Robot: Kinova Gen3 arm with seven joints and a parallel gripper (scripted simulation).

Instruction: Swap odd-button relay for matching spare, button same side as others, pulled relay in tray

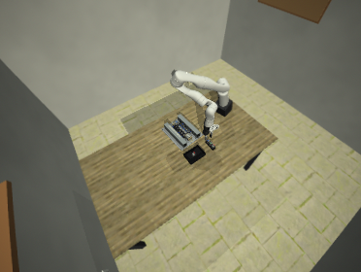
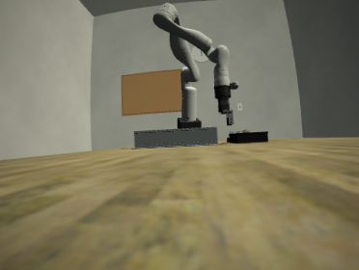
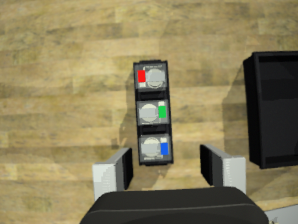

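Right now my hand is 10 mm past the spare relay, 40 mm to the right of it and 70 mm above it. The rest, counted from my hand: black tray (170 mm ahead, 30 mm to the left, 80 mm below).
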